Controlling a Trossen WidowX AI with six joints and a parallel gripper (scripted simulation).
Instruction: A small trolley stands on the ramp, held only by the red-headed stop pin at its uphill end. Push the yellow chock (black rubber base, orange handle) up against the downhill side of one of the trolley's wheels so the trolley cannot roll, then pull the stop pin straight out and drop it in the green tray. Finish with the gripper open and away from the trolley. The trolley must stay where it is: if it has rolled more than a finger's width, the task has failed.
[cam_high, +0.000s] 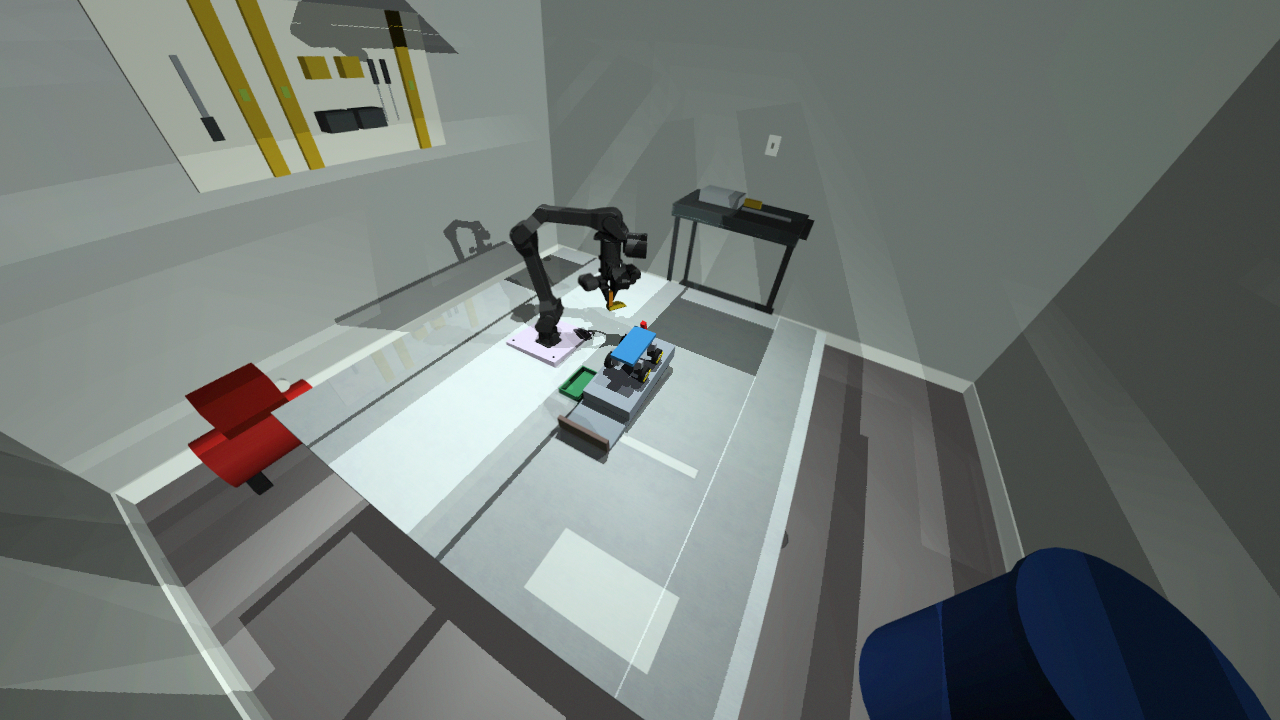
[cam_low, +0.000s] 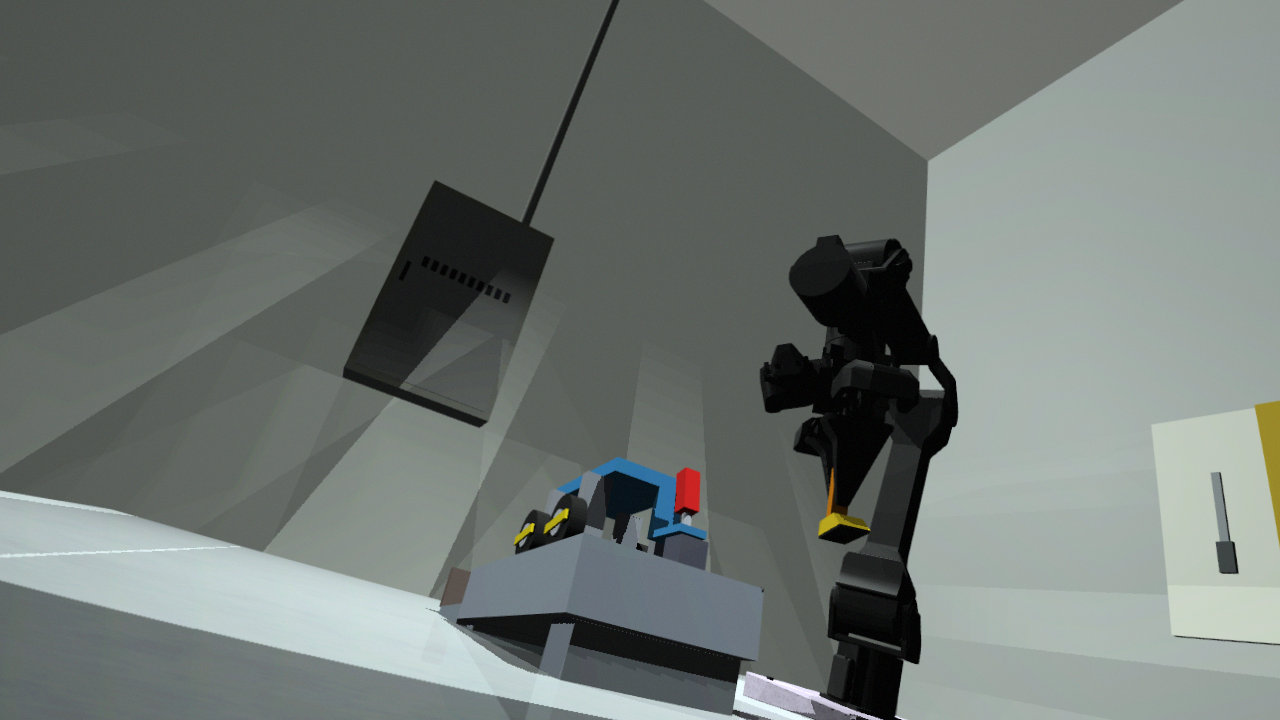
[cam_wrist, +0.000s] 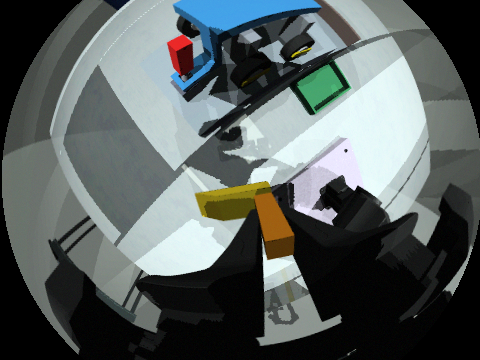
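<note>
The stop pin is 140 mm ahead of my gripper tip, 50 mm below it and 10 mm to the right of it. Also, from my gripper tip: green tray (210 mm to the right, 180 mm below, 60 mm ahead); then grey ramp (170 mm ahead, 130 mm below, 100 mm to the right); then blue trolley (170 mm ahead, 100 mm to the right, 60 mm below).
</note>
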